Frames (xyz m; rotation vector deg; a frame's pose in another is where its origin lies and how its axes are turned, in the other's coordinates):
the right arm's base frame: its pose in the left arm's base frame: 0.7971 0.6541 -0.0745 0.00 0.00 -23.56
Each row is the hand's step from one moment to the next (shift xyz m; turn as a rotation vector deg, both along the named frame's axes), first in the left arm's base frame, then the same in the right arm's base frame.
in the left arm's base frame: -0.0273 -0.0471 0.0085 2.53 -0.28 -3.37
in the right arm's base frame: -0.0062 -0.0541 0.0085 2.43 0.75 -3.37
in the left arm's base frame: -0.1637 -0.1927 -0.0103 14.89 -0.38 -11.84
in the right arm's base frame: -0.0730 -0.2421 -0.0103 13.80 5.60 -11.84
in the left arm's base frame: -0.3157 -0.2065 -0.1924 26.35 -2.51 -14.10
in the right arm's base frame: -0.2068 -0.3155 -0.1924 25.16 8.23 -14.10
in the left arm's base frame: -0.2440 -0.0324 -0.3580 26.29 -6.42 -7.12
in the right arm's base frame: -0.2107 -0.1272 -0.3580 26.66 4.62 -7.12
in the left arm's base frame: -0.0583 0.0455 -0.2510 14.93 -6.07 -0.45
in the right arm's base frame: -0.0716 0.0184 -0.2510 16.11 0.40 -0.45
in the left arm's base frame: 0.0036 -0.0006 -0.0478 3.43 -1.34 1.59
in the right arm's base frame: 0.0035 0.0009 -0.0478 3.68 0.14 1.59
